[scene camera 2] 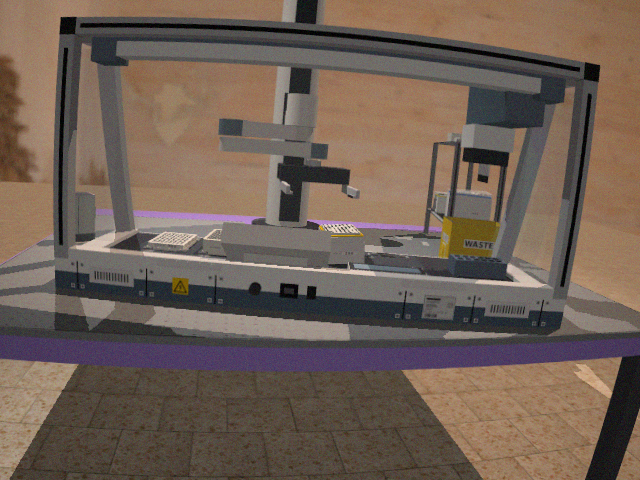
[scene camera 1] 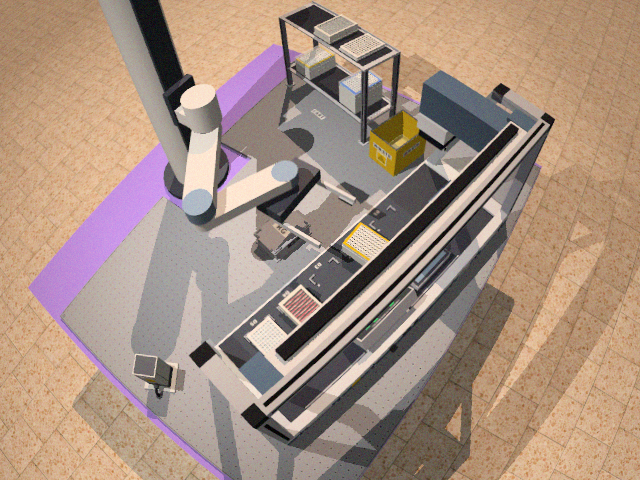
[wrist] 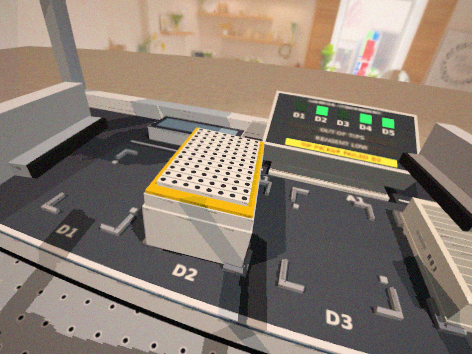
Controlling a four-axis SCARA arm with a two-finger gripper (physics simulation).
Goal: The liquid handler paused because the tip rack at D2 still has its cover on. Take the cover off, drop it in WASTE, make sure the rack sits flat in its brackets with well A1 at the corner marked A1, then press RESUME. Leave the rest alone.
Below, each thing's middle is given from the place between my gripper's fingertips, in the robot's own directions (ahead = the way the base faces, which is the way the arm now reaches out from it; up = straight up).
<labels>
Now: hand 440 mm to the right of the yellow WASTE bin (scene camera 1: pixel 393 160), 120 mm above it and 50 mm past it.
</labels>
